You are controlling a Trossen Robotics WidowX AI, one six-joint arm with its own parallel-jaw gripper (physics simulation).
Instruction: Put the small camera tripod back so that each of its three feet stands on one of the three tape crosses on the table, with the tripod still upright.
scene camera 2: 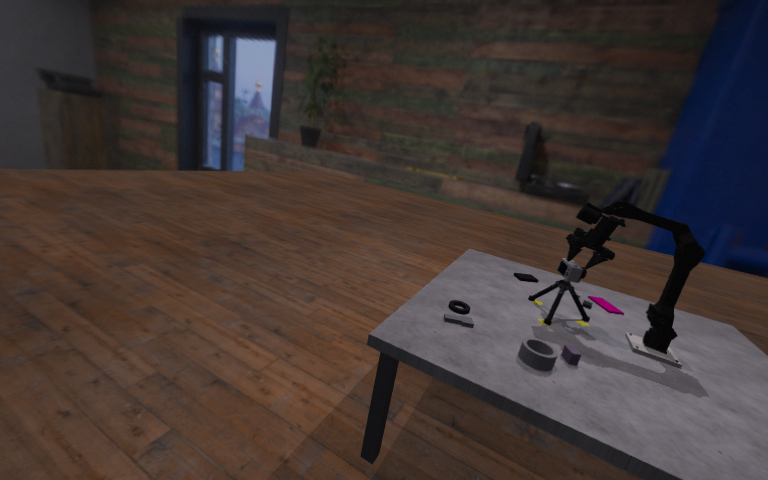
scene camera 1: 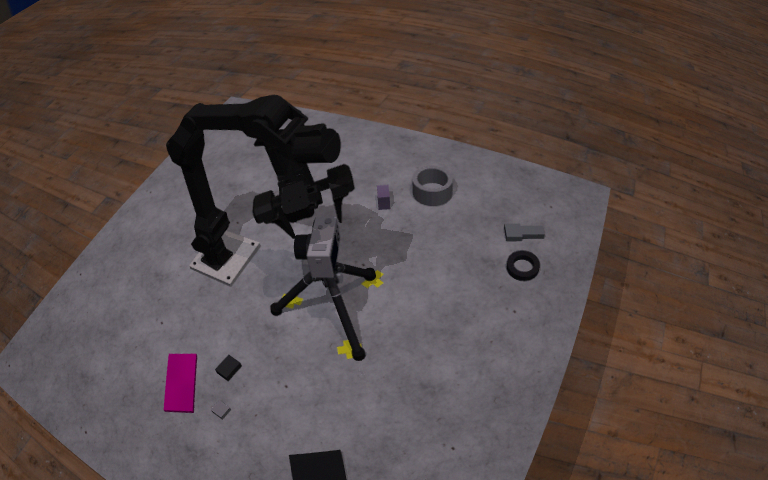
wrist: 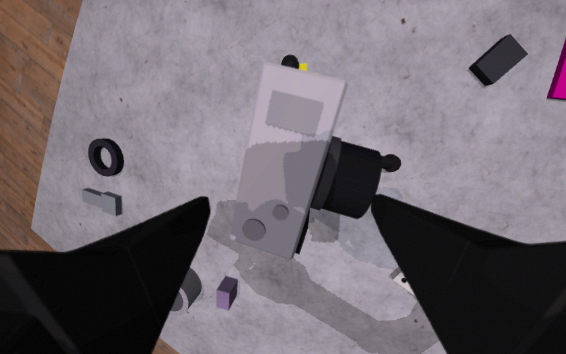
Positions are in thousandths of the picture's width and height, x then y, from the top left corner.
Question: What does the grey flat piece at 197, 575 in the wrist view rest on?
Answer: The table.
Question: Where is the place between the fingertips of the gripper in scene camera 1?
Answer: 413, 478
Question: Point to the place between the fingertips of the gripper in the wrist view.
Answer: At 515, 575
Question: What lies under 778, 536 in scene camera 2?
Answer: The gripper.
